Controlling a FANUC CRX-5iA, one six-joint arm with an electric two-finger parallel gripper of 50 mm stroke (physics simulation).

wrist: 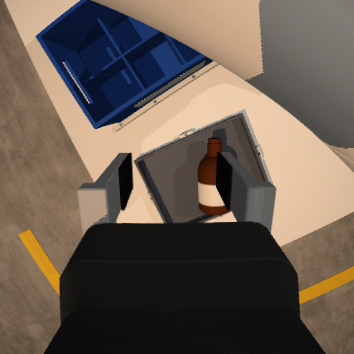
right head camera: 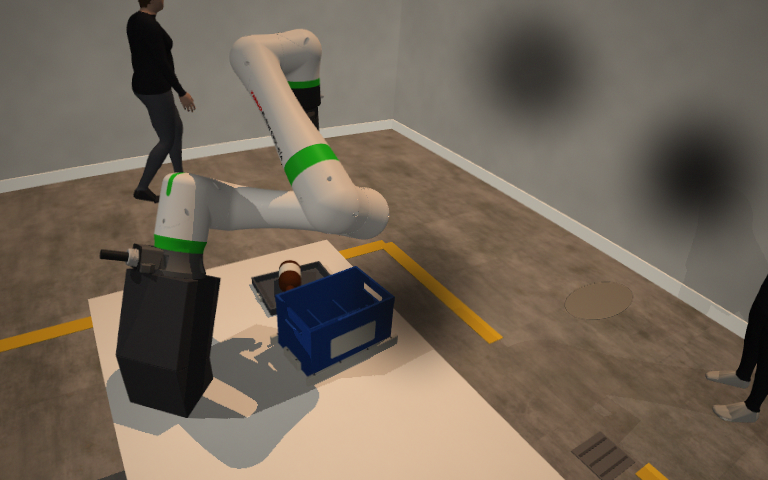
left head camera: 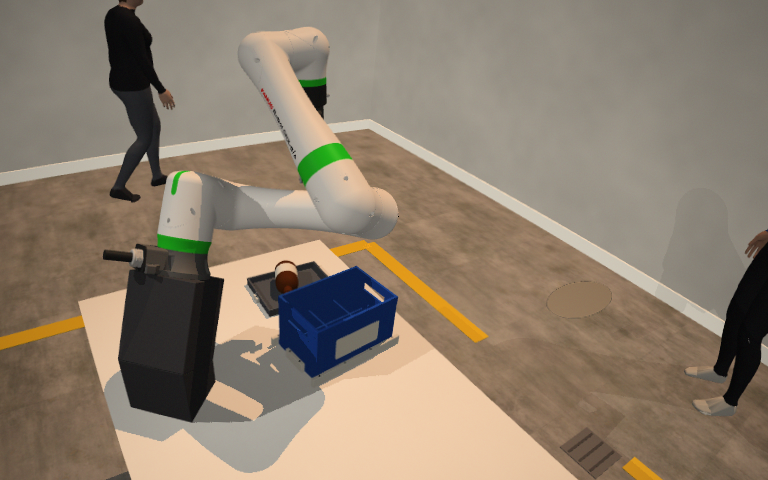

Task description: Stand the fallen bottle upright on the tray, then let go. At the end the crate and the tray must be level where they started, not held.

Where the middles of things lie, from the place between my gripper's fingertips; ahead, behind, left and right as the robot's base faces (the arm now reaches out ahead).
I see my gripper 170 mm to the left of the blue crate [left head camera: 324,323] and 360 mm above it. From my hand the other things lie so: dark grey tray [left head camera: 264,285] (10 mm ahead, 120 mm to the left, 440 mm below); then brown bottle [wrist: 209,201] (10 mm behind, 130 mm to the left, 410 mm below).
